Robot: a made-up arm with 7 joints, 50 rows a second.
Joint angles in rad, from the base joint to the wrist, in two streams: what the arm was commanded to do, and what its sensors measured. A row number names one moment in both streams.
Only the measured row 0 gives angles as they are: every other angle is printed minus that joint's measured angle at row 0.
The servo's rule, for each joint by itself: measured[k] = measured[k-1] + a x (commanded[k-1-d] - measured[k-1]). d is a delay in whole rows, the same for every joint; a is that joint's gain. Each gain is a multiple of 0.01, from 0.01 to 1. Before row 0 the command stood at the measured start. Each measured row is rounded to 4 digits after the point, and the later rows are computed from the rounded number. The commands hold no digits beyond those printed.
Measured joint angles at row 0:
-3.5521, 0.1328, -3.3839, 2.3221, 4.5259, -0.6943, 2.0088
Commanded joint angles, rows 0 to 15:
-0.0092, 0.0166, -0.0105, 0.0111, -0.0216, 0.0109, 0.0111
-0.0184, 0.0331, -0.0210, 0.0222, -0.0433, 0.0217, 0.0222
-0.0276, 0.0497, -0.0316, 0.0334, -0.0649, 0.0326, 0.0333
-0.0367, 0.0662, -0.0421, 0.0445, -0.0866, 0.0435, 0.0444
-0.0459, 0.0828, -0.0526, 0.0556, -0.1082, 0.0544, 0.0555
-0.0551, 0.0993, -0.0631, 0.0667, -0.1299, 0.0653, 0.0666
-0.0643, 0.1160, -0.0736, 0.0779, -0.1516, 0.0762, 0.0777
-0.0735, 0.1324, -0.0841, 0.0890, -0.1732, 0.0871, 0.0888
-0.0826, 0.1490, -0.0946, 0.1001, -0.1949, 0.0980, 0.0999
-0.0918, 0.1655, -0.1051, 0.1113, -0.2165, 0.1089, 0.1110
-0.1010, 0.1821, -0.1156, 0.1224, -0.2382, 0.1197, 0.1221
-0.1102, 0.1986, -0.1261, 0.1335, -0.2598, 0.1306, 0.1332
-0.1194, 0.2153, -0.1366, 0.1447, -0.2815, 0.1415, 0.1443
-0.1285, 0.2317, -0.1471, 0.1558, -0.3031, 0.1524, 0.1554
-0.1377, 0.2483, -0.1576, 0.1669, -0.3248, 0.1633, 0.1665
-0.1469, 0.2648, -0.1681, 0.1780, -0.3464, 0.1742, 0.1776
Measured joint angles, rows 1 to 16:
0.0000, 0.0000, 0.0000, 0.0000, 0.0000, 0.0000, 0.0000
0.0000, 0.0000, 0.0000, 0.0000, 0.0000, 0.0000, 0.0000
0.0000, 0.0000, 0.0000, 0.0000, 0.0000, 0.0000, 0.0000
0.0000, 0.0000, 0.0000, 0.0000, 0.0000, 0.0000, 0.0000
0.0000, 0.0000, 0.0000, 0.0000, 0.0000, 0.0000, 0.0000
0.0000, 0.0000, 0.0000, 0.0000, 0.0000, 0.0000, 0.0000
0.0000, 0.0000, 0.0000, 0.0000, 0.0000, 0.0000, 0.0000
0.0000, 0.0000, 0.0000, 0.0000, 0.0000, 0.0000, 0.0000
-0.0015, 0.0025, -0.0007, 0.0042, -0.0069, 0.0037, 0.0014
-0.0042, 0.0071, -0.0021, 0.0110, -0.0185, 0.0098, 0.0041
-0.0079, 0.0135, -0.0042, 0.0195, -0.0333, 0.0176, 0.0079
-0.0125, 0.0214, -0.0069, 0.0290, -0.0504, 0.0264, 0.0126
-0.0178, 0.0306, -0.0101, 0.0391, -0.0689, 0.0359, 0.0182
-0.0238, 0.0409, -0.0138, 0.0496, -0.0884, 0.0459, 0.0245
-0.0303, 0.0522, -0.0180, 0.0604, -0.1086, 0.0562, 0.0314
-0.0372, 0.0642, -0.0226, 0.0713, -0.1293, 0.0667, 0.0389
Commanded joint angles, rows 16 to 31:
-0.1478, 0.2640, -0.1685, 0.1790, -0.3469, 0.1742, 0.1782
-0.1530, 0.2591, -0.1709, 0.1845, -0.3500, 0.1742, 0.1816
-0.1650, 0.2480, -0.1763, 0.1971, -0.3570, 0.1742, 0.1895
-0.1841, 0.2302, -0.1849, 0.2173, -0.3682, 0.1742, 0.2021
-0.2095, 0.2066, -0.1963, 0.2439, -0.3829, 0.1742, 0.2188
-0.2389, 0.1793, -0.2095, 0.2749, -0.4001, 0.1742, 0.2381
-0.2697, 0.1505, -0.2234, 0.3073, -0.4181, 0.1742, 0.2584
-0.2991, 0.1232, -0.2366, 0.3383, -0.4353, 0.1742, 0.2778
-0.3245, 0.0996, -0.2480, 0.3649, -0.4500, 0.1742, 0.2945
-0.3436, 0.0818, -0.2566, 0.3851, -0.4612, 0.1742, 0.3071
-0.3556, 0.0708, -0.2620, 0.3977, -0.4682, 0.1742, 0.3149
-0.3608, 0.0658, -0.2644, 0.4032, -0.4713, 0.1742, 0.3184
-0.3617, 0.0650, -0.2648, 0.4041, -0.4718, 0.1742, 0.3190
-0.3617, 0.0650, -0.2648, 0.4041, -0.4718, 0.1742, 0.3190
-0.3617, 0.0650, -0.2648, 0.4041, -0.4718, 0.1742, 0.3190
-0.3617, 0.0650, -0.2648, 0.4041, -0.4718, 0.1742, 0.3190
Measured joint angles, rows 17 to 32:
-0.0445, 0.0769, -0.0276, 0.0822, -0.1503, 0.0773, 0.0468
-0.0521, 0.0902, -0.0330, 0.0933, -0.1715, 0.0880, 0.0551
-0.0599, 0.1040, -0.0388, 0.1044, -0.1928, 0.0988, 0.0638
-0.0679, 0.1182, -0.0449, 0.1155, -0.2142, 0.1096, 0.0728
-0.0761, 0.1328, -0.0513, 0.1266, -0.2357, 0.1204, 0.0821
-0.0845, 0.1476, -0.0580, 0.1377, -0.2573, 0.1313, 0.0916
-0.0930, 0.1627, -0.0650, 0.1488, -0.2789, 0.1422, 0.1013
-0.1016, 0.1780, -0.0722, 0.1599, -0.3005, 0.1531, 0.1112
-0.1090, 0.1909, -0.0789, 0.1672, -0.3153, 0.1603, 0.1199
-0.1160, 0.2011, -0.0853, 0.1738, -0.3264, 0.1650, 0.1279
-0.1238, 0.2081, -0.0917, 0.1827, -0.3362, 0.1681, 0.1359
-0.1334, 0.2114, -0.0982, 0.1958, -0.3464, 0.1702, 0.1445
-0.1456, 0.2107, -0.1051, 0.2141, -0.3581, 0.1716, 0.1542
-0.1605, 0.2060, -0.1124, 0.2372, -0.3715, 0.1725, 0.1651
-0.1780, 0.1977, -0.1202, 0.2638, -0.3864, 0.1731, 0.1772
-0.1974, 0.1865, -0.1283, 0.2921, -0.4020, 0.1735, 0.1903

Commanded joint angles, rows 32 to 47:
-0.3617, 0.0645, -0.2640, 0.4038, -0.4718, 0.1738, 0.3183
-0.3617, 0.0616, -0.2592, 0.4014, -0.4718, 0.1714, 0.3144
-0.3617, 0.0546, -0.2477, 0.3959, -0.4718, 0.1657, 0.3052
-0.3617, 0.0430, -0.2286, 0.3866, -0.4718, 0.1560, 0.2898
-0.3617, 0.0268, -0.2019, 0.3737, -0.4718, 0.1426, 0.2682
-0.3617, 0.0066, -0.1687, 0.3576, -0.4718, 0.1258, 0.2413
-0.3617, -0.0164, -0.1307, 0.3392, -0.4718, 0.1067, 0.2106
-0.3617, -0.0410, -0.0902, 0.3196, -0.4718, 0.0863, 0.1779
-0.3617, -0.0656, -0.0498, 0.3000, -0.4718, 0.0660, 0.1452
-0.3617, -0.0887, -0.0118, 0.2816, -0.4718, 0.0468, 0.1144
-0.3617, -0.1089, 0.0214, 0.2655, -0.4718, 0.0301, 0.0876
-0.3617, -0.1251, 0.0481, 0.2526, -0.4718, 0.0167, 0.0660
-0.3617, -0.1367, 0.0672, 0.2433, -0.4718, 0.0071, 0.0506
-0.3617, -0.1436, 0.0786, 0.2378, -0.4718, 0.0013, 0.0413
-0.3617, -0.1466, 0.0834, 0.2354, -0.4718, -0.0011, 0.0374
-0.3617, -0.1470, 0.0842, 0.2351, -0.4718, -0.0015, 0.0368
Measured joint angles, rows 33 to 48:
-0.2177, 0.1735, -0.1367, 0.3198, -0.4174, 0.1737, 0.2038
-0.2378, 0.1597, -0.1451, 0.3446, -0.4314, 0.1739, 0.2172
-0.2566, 0.1464, -0.1533, 0.3648, -0.4432, 0.1740, 0.2299
-0.2733, 0.1343, -0.1611, 0.3794, -0.4522, 0.1741, 0.2414
-0.2874, 0.1239, -0.1684, 0.3888, -0.4585, 0.1741, 0.2515
-0.2993, 0.1151, -0.1751, 0.3946, -0.4628, 0.1741, 0.2603
-0.3093, 0.1076, -0.1814, 0.3982, -0.4657, 0.1741, 0.2679
-0.3177, 0.1012, -0.1872, 0.4004, -0.4677, 0.1741, 0.2745
-0.3247, 0.0957, -0.1926, 0.4017, -0.4690, 0.1740, 0.2802
-0.3306, 0.0906, -0.1973, 0.4016, -0.4699, 0.1731, 0.2846
-0.3356, 0.0852, -0.2008, 0.3994, -0.4705, 0.1706, 0.2873
-0.3398, 0.0789, -0.2027, 0.3945, -0.4709, 0.1656, 0.2876
-0.3433, 0.0711, -0.2026, 0.3866, -0.4712, 0.1578, 0.2851
-0.3462, 0.0614, -0.2002, 0.3756, -0.4714, 0.1469, 0.2794
-0.3487, 0.0497, -0.1953, 0.3618, -0.4715, 0.1332, 0.2705
-0.3508, 0.0361, -0.1879, 0.3458, -0.4716, 0.1173, 0.2585

